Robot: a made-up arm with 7 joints. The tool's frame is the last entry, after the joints. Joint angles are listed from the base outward.
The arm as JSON. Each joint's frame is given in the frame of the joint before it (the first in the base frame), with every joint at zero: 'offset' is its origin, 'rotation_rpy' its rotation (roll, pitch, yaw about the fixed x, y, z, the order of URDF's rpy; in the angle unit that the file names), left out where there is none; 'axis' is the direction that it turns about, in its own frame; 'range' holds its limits. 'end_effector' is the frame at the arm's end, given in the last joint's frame.
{
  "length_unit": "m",
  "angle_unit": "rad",
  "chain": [
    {
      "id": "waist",
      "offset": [
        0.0,
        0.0,
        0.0
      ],
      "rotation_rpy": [
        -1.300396,
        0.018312,
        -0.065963
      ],
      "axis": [
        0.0,
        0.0,
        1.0
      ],
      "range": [
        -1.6,
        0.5
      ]
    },
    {
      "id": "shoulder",
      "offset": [
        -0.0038,
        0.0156,
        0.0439
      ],
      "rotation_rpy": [
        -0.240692,
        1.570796,
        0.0
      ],
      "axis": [
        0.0,
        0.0,
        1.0
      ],
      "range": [
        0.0,
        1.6
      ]
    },
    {
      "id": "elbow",
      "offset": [
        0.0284,
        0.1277,
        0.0
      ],
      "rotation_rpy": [
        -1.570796,
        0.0,
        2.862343
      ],
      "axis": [
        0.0,
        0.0,
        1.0
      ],
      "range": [
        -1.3,
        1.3
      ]
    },
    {
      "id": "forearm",
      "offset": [
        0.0,
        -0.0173,
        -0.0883
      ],
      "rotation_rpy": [
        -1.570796,
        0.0,
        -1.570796
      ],
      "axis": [
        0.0,
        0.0,
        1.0
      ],
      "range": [
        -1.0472,
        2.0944
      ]
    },
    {
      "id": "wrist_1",
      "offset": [
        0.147,
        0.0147,
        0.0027
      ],
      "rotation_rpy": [
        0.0,
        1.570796,
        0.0
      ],
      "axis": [
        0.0,
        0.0,
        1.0
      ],
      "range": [
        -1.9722,
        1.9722
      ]
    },
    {
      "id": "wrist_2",
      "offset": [
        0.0,
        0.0,
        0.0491
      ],
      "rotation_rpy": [
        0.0,
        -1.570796,
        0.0
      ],
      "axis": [
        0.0,
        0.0,
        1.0
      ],
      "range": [
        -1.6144,
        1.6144
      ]
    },
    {
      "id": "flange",
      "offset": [
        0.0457,
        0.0,
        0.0
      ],
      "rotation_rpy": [
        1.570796,
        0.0,
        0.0
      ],
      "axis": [
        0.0,
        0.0,
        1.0
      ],
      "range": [
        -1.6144,
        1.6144
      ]
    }
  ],
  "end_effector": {
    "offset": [
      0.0,
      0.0,
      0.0
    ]
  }
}
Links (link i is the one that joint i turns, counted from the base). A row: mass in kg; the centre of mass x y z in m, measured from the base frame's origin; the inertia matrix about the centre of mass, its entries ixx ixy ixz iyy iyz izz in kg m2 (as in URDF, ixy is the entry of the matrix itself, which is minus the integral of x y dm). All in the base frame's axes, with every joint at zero. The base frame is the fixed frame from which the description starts. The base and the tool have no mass.
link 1: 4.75; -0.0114 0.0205 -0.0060; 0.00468 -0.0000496 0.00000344 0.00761 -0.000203 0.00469
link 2: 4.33; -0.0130 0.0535 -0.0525; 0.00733 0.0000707 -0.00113 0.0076 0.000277 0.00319
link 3: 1.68; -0.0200 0.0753 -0.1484; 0.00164 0 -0.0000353 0.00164 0 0.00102
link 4: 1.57; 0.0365 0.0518 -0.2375; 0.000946 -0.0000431 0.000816 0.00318 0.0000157 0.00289
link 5: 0.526; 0.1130 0.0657 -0.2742; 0.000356 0 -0.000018 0.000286 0 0.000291
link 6: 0.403; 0.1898 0.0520 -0.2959; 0.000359 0 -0.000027 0.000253 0 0.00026
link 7: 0.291; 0.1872 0.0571 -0.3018; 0.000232 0 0.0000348 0.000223 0 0.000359
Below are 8 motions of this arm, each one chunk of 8 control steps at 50 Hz.
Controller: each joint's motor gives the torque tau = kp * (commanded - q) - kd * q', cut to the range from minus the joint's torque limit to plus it. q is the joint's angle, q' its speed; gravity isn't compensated. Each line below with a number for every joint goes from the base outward.
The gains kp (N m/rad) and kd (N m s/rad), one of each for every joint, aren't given. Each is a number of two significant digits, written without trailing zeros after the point. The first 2 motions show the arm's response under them.
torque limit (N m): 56 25 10 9.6 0.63 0.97 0.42
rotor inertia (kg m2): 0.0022 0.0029 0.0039 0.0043 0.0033 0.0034 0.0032
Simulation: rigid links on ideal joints. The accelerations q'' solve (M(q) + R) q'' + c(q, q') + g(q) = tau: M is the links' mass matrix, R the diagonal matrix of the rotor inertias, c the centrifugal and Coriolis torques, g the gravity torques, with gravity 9.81 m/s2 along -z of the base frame. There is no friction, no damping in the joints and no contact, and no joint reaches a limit. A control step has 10 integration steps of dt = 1/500 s. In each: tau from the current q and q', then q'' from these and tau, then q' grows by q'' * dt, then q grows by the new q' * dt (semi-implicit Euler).
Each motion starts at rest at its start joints. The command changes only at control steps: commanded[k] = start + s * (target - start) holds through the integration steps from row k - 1 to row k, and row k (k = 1, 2, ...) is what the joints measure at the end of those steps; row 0 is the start. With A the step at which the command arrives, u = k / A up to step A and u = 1 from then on. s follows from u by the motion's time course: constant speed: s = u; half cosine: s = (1 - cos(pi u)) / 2; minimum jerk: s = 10 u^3 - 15 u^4 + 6 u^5; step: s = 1 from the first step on.
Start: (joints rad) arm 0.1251 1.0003 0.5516 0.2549 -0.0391 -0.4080 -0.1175
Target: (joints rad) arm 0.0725 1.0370 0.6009 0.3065 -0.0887 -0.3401 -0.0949
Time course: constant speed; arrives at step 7
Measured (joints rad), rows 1 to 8:
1: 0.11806 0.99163 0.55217 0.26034 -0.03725 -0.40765 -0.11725
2: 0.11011 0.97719 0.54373 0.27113 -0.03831 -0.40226 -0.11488
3: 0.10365 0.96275 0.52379 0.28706 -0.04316 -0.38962 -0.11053
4: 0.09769 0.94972 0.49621 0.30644 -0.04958 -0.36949 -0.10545
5: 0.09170 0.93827 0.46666 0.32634 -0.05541 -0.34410 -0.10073
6: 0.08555 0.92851 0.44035 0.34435 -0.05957 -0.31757 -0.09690
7: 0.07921 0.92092 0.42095 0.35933 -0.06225 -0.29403 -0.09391
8: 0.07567 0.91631 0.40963 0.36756 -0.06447 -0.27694 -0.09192
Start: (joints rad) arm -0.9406 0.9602 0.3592 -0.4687 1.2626 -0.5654 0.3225
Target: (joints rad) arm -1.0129 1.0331 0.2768 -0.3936 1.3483 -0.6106 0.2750
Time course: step
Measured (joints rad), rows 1 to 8:
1: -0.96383 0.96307 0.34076 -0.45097 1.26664 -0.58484 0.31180
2: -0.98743 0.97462 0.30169 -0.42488 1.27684 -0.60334 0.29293
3: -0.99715 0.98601 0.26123 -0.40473 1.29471 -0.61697 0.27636
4: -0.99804 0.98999 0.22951 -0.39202 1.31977 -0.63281 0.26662
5: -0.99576 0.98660 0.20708 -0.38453 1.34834 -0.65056 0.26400
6: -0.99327 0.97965 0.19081 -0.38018 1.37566 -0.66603 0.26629
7: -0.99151 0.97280 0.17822 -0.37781 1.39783 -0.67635 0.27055
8: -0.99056 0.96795 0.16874 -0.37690 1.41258 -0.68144 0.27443
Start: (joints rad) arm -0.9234 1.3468 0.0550 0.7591 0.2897 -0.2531 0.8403
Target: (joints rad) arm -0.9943 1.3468 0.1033 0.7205 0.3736 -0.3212 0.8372
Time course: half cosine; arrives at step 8
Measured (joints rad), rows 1 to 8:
1: -0.92114 1.33894 0.06295 0.76181 0.29150 -0.25447 0.84018
2: -0.92193 1.32394 0.06399 0.77334 0.29316 -0.25515 0.84048
3: -0.92632 1.30632 0.05211 0.78869 0.29548 -0.25204 0.84093
4: -0.93356 1.28724 0.03287 0.80240 0.30190 -0.24748 0.84089
5: -0.94255 1.26791 0.01246 0.81059 0.31466 -0.24609 0.84013
6: -0.95195 1.25020 -0.00545 0.81126 0.33367 -0.25173 0.83894
7: -0.96034 1.23610 -0.01937 0.80423 0.35699 -0.26573 0.83780
8: -0.96635 1.22704 -0.02888 0.79098 0.38147 -0.28640 0.83710

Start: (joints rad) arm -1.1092 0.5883 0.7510 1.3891 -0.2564 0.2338 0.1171
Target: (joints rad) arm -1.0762 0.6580 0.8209 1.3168 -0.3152 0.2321 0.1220
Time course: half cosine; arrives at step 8
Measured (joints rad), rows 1 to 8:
1: -1.10362 0.58385 0.75599 1.38524 -0.25602 0.23036 0.11708
2: -1.09453 0.57648 0.76770 1.38970 -0.25554 0.22369 0.11701
3: -1.08409 0.56866 0.78052 1.40119 -0.25681 0.22477 0.11716
4: -1.07312 0.56155 0.79343 1.41433 -0.26037 0.23797 0.11776
5: -1.06250 0.55631 0.80657 1.42564 -0.26607 0.25990 0.11877
6: -1.05317 0.55393 0.81919 1.43347 -0.27331 0.28349 0.11997
7: -1.04596 0.55491 0.82982 1.43730 -0.28096 0.30197 0.12104
8: -1.04160 0.55908 0.83691 1.43736 -0.28745 0.31113 0.12169

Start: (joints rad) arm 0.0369 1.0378 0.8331 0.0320 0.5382 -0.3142 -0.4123
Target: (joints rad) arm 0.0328 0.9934 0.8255 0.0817 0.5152 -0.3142 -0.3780
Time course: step
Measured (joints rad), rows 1 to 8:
1: 0.02971 1.02361 0.83556 0.03651 0.53864 -0.32274 -0.40556
2: 0.02674 0.99697 0.83148 0.04786 0.53452 -0.33173 -0.39125
3: 0.02813 0.96703 0.81589 0.06846 0.52664 -0.33333 -0.37718
4: 0.03076 0.93861 0.78914 0.09657 0.51831 -0.32491 -0.36815
5: 0.03324 0.91410 0.75442 0.12690 0.51268 -0.30827 -0.36526
6: 0.03519 0.89414 0.71652 0.15368 0.51173 -0.28898 -0.36706
7: 0.03654 0.87866 0.68056 0.17285 0.51584 -0.27377 -0.37114
8: 0.03729 0.86755 0.65078 0.18291 0.52407 -0.26744 -0.37526

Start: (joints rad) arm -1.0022 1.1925 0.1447 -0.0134 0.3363 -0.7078 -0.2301
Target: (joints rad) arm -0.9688 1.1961 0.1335 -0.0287 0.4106 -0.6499 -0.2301
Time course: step
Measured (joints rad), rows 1 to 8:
1: -0.98178 1.18784 0.15389 -0.02554 0.33964 -0.69212 -0.22988
2: -0.96439 1.17504 0.15454 -0.02962 0.35053 -0.67980 -0.22951
3: -0.95662 1.16062 0.13771 -0.02289 0.36598 -0.67220 -0.22872
4: -0.95300 1.14812 0.10721 -0.01218 0.38497 -0.66448 -0.22769
5: -0.95057 1.13766 0.06986 -0.00212 0.40828 -0.65698 -0.22688
6: -0.94839 1.12849 0.03216 0.00516 0.43609 -0.65247 -0.22665
7: -0.94635 1.12030 -0.00121 0.00914 0.46704 -0.65309 -0.22698
8: -0.94461 1.11337 -0.02756 0.01014 0.49844 -0.65896 -0.22767

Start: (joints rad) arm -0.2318 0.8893 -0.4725 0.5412 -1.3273 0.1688 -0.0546
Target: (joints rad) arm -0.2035 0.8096 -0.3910 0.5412 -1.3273 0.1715 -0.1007
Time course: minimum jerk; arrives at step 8
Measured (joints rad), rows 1 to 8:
1: -0.23238 0.88058 -0.46831 0.55053 -1.32494 0.16670 -0.05511
2: -0.23127 0.86438 -0.46692 0.56316 -1.32005 0.16078 -0.05656
3: -0.22686 0.84478 -0.46984 0.57159 -1.31415 0.15726 -0.06011
4: -0.21975 0.82186 -0.47304 0.57624 -1.30842 0.16102 -0.06697
5: -0.21152 0.79640 -0.47546 0.57889 -1.30424 0.17156 -0.07703
6: -0.20390 0.77090 -0.47977 0.58033 -1.30302 0.18512 -0.08857
7: -0.19823 0.74851 -0.48931 0.58038 -1.30567 0.19813 -0.09885
8: -0.19497 0.73141 -0.50429 0.57859 -1.31201 0.20906 -0.10551

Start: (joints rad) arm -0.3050 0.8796 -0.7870 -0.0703 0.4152 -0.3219 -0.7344
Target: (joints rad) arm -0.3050 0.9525 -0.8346 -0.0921 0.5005 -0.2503 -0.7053
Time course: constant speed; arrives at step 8
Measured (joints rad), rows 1 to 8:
1: -0.30482 0.87371 -0.78928 -0.06104 0.41628 -0.31883 -0.73343
2: -0.30485 0.86460 -0.80178 -0.04528 0.41846 -0.30363 -0.73049
3: -0.30422 0.85848 -0.82564 -0.03238 0.42247 -0.27874 -0.72605
4: -0.30239 0.85694 -0.85712 -0.02516 0.42962 -0.25402 -0.72119
5: -0.29965 0.85943 -0.89133 -0.02300 0.44055 -0.23733 -0.71675
6: -0.29666 0.86473 -0.92382 -0.02433 0.45499 -0.23079 -0.71305
7: -0.29404 0.87179 -0.95123 -0.02775 0.47204 -0.23179 -0.70995
8: -0.29219 0.87988 -0.97143 -0.03229 0.49053 -0.23574 -0.70710

